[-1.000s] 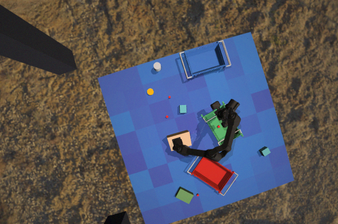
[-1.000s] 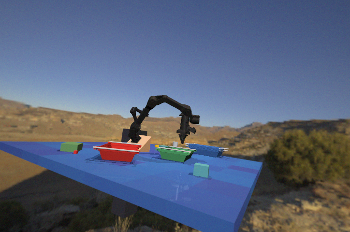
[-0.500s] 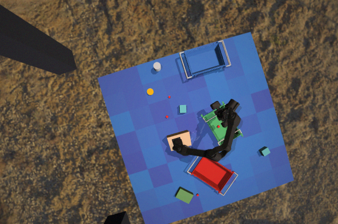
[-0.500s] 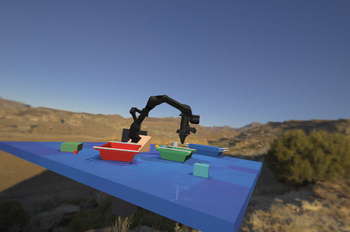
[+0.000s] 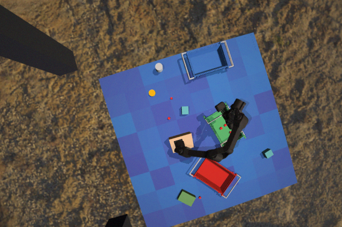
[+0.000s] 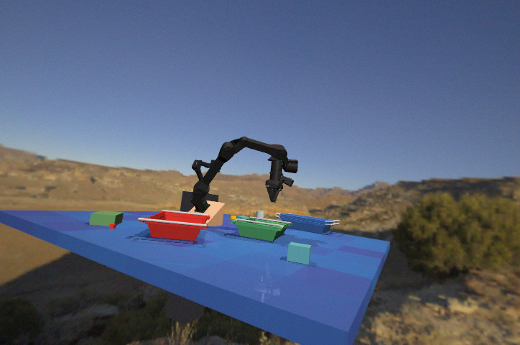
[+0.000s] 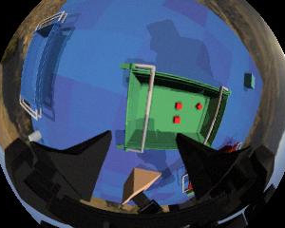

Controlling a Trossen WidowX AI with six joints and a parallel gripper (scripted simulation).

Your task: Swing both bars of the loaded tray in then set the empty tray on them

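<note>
Now: the red tray 43 cm to the right of my gripper tip, 15 cm behind it and 10 cm below it. Round my gripper tip: small red block 14 cm below, 11 cm to the right; then orange disc 43 cm behind, 31 cm to the left, 14 cm below; then grey cylinder 48 cm to the left, 33 cm behind, 11 cm below.
</note>
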